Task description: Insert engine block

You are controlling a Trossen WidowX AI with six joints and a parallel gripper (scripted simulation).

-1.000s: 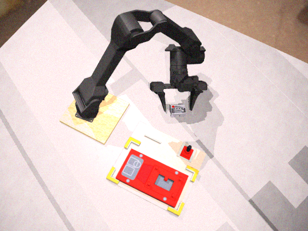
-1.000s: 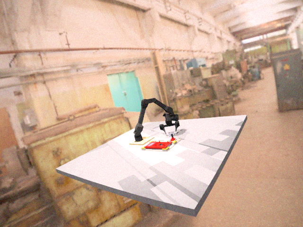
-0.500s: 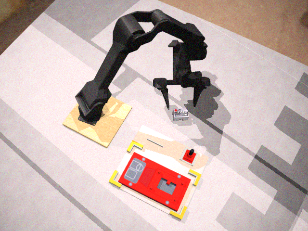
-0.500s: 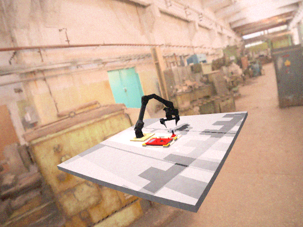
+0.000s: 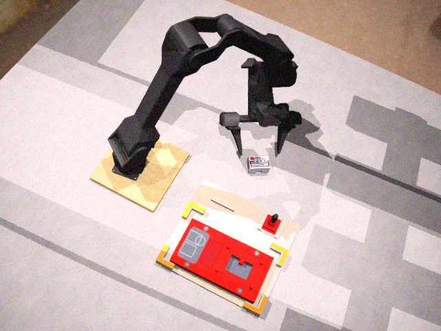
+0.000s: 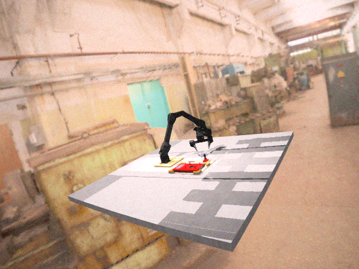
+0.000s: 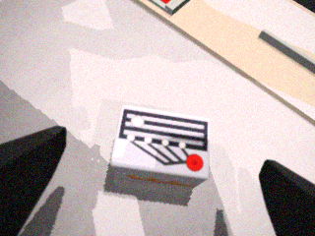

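Now: gripper tip 10 mm short of the engine block, 10 mm to the left of it and 30 mm above it.
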